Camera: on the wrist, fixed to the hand. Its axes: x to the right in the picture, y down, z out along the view.
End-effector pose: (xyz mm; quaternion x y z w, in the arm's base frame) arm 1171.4 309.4 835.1 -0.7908 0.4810 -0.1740 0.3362
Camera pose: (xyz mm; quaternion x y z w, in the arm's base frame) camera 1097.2 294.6 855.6 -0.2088 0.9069 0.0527 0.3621
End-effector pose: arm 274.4 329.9 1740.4 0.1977 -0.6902 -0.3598 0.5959
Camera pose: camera 347.4 354.7 1754.3 -0.3016 -0.6111 0.1920 0.7062
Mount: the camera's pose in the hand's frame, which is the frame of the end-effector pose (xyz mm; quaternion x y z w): -23.4 38.0 -64.4 0.0330 0.0527 0.6975 0.7139
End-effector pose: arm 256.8 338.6 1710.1 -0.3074 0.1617 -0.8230 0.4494
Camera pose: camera 248.7 336.9 1632.2 -0.0485 0.3264 -0.2956 0.8965
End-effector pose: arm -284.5 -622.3 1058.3 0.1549 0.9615 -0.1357 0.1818
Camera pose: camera -270.4 -572.9 1117.5 0.7944 0.5835 0.0064 0.1687
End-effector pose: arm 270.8 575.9 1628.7 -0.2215 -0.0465 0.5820 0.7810
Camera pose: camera 250.9 543.9 1560.0 -0.1955 0.1817 0.9501 0.1614
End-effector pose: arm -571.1 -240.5 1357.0 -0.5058 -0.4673 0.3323 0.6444
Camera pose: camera -517.0 -273.4 1310.9 -0.6833 0.0641 0.6755 0.2696
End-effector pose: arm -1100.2 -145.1 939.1 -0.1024 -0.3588 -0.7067 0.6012
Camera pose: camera -1040.7 -168.3 893.7 -0.2663 -0.1764 -0.0787 0.9444
